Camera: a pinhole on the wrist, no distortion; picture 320 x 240 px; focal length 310.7 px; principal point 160.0 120.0 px. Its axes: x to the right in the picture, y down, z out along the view. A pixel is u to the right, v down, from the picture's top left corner.
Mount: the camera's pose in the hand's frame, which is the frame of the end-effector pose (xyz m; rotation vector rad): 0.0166 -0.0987 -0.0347 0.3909 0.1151 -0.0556
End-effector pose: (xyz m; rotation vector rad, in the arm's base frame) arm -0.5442 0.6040 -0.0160 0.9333 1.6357 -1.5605
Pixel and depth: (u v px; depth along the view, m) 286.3 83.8 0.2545
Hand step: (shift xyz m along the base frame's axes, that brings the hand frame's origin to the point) -0.2682 -0.1741 -0.0154
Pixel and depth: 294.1 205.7 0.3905
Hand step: -0.2513 -0.3372 -0.1368
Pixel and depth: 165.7 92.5 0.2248
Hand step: -0.1965 -0.1664 0.0598
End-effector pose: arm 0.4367 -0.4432 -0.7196 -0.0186 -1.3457 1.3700
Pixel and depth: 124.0 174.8 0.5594
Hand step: -0.2101 -0.4054 0.3387
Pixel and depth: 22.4 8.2 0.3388
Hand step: 0.0929 -0.3441 0.2439
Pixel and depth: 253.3 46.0 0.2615
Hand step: 0.0163 -0.1171 0.3102
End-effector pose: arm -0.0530 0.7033 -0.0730 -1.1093 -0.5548 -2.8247
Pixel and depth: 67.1 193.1 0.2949
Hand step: 0.1771 0.2279 0.1162
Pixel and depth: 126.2 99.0 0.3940
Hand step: 0.1505 0.3683 0.1419
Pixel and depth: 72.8 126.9 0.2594
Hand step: 0.1259 0.2506 0.0671
